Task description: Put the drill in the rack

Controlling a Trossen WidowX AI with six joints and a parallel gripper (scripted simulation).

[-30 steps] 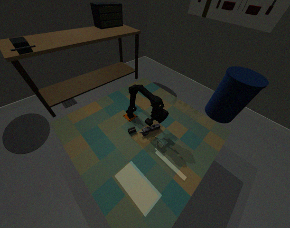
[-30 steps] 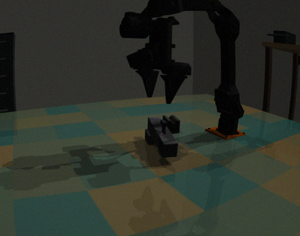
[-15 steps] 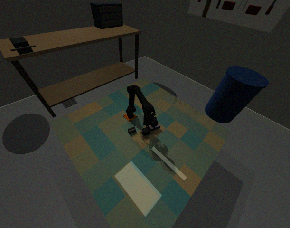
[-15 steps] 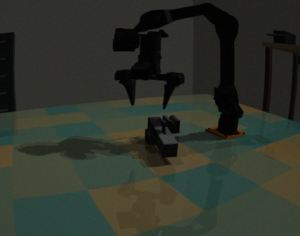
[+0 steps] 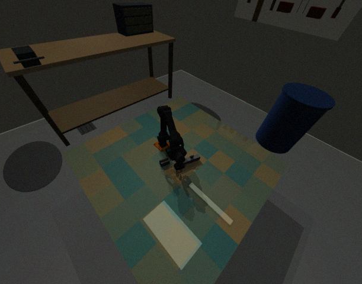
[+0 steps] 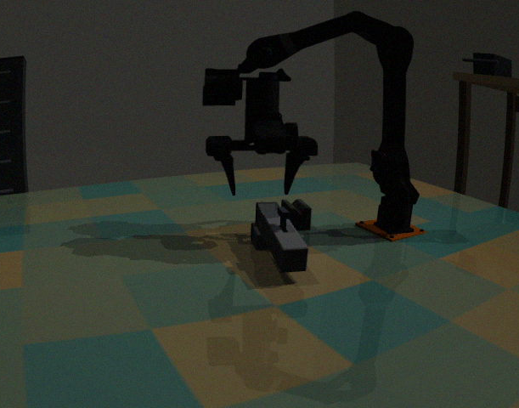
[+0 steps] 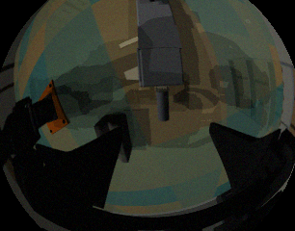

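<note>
The drill is 70 mm to the left of my gripper tip, 20 mm below it and 10 mm ahead of it. From my gripper tip the other things lie so: dark rack (80 mm behind, 50 mm below, 30 mm to the right); short key (150 mm to the left, 20 mm below, 20 mm ahead); long grey block (120 mm to the left, 40 mm below, 10 mm ahead).
</note>
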